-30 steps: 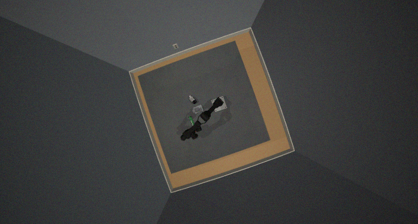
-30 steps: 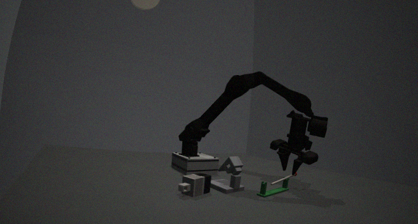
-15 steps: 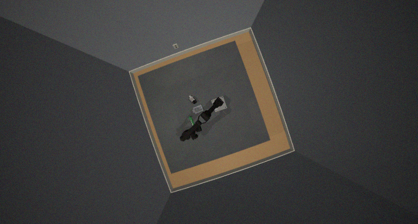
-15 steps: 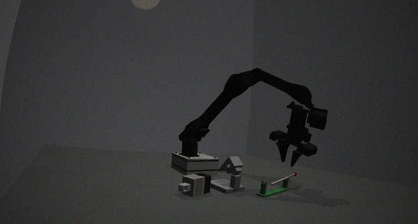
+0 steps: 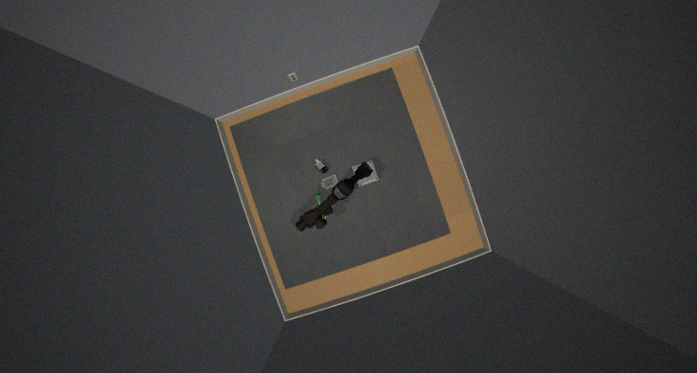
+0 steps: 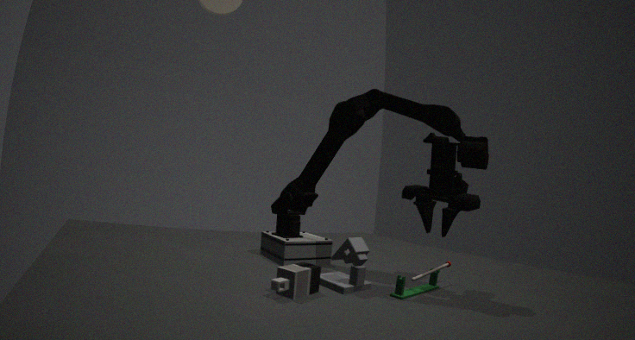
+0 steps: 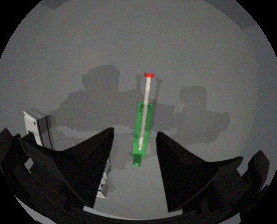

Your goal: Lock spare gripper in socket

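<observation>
Now: gripper tip 10 cm above the green pin cradle and 6 cm to the left of it. Round my gripper tip: spare gripper (28 cm to the right, 14 cm behind, 10 cm below); then grey mount socket (15 cm to the right, 12 cm behind, 7 cm below).
</observation>
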